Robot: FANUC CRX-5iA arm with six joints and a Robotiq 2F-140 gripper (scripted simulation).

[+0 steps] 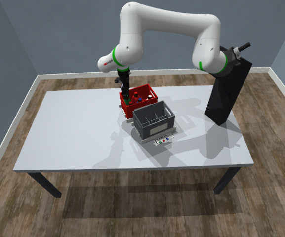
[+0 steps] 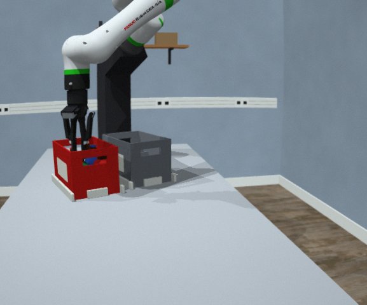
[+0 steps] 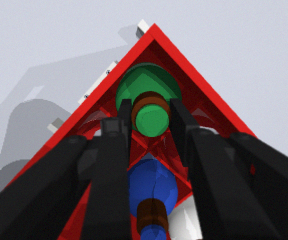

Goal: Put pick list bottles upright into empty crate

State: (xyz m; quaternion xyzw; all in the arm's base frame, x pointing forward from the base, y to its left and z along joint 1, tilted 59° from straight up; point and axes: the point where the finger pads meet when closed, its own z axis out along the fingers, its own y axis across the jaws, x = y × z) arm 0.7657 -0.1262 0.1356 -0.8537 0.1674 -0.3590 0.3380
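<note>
My hand is 8 cm above the green-label bottle. Also, from my hand: red crate (9 cm below, 9 cm behind, 3 cm to the right); red bottle (8 cm below, 6 cm to the right, 6 cm behind); blue-label bottle (12 cm behind, 8 cm below, 1 cm to the left).
</note>
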